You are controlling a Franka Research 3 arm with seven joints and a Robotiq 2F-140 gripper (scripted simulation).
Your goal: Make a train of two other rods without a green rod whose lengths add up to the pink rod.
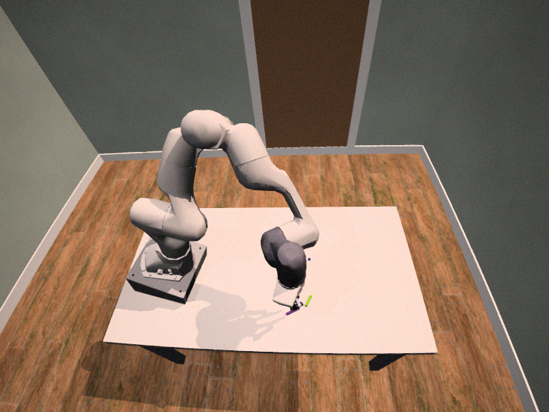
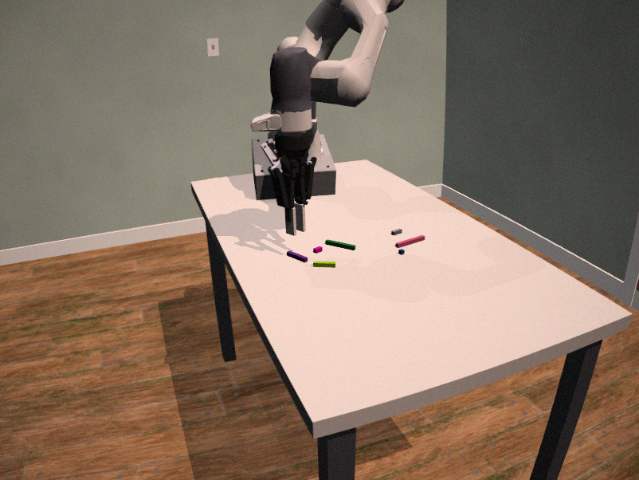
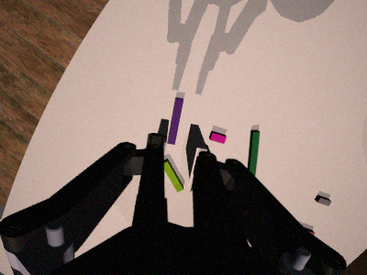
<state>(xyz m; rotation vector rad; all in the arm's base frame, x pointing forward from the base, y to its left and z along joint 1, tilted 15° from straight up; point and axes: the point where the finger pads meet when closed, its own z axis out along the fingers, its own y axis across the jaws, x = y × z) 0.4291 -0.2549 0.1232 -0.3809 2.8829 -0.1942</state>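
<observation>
My hand is 9 cm above the purple rod. Also, from my hand: lime rod (9 cm below, 8 cm ahead, 3 cm to the left); then magenta rod (9 cm below, 6 cm to the left); then green rod (12 cm to the left, 9 cm below, 1 cm ahead).
</observation>
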